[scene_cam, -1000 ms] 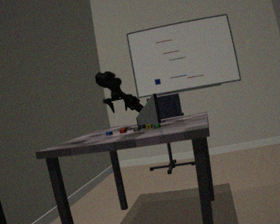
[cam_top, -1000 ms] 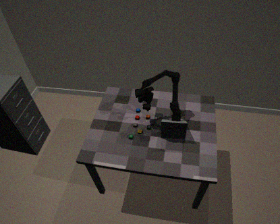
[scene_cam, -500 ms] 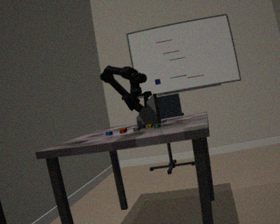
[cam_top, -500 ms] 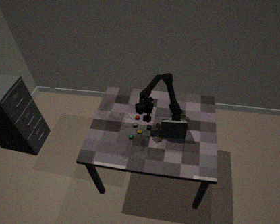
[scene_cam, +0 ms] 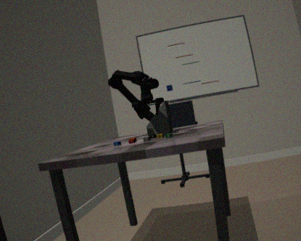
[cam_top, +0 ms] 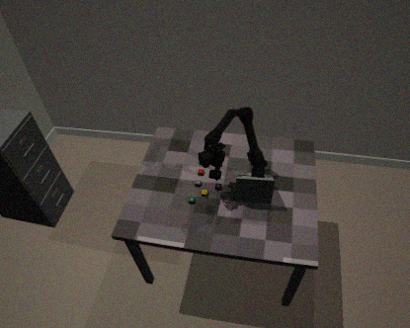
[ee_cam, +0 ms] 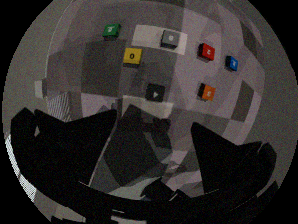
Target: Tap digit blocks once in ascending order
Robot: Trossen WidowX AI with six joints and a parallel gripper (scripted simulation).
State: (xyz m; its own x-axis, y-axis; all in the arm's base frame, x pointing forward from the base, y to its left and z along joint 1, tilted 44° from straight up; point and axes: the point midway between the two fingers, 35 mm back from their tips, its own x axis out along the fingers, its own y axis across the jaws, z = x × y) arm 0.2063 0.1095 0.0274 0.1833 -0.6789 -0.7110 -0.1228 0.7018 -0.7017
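My gripper tip is now 110 mm above the yellow block, 60 mm to the right of it and 60 mm short of it. Round my gripper tip: grey block 120 mm ahead, 110 mm below; then red block 130 mm ahead, 110 mm below, 80 mm to the right; then orange block 120 mm to the right, 110 mm below, 40 mm ahead.
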